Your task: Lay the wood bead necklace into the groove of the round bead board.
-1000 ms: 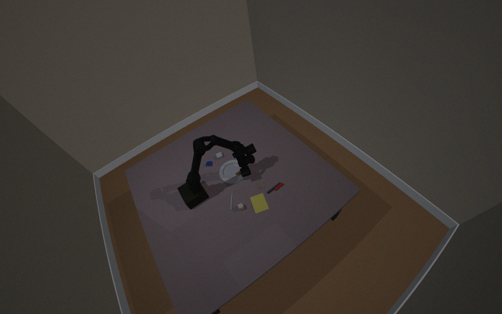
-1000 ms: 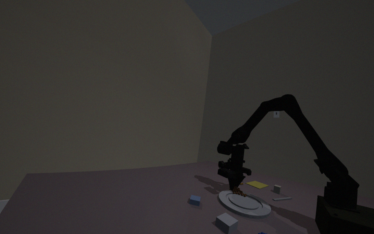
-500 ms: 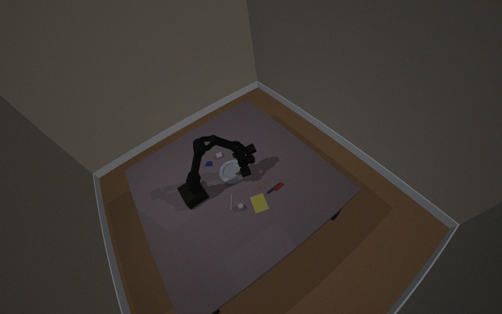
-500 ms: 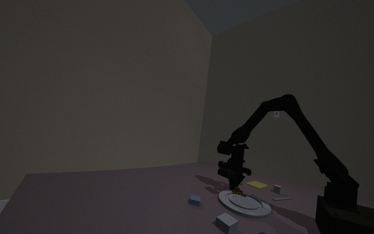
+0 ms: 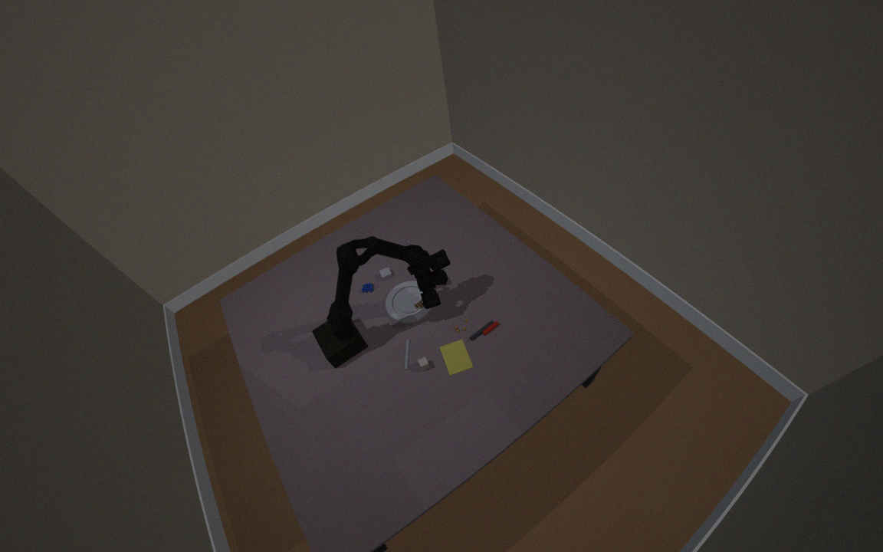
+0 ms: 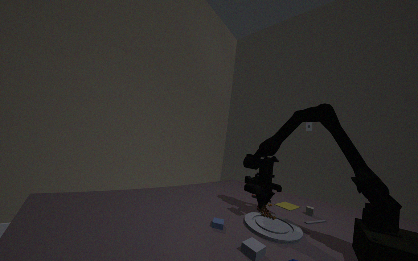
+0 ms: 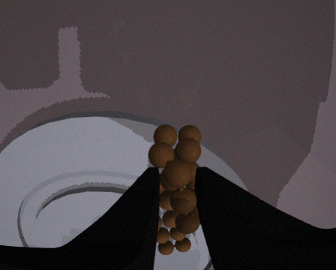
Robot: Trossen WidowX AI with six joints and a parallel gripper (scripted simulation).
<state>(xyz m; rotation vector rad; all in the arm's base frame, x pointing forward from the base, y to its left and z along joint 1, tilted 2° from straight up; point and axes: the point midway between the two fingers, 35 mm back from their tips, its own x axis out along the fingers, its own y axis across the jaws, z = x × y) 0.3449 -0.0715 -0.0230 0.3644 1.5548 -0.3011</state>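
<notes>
The round bead board lies 7 cm to the left of my gripper tip, 6 cm behind it and 2 cm below it. The rest, counted from my gripper tip: red-and-black tool (25 cm to the right, 7 cm ahead, 3 cm below); then blue block (21 cm to the left, 9 cm ahead, 2 cm below); then thin stick (21 cm behind, 11 cm to the right, 3 cm below).
</notes>
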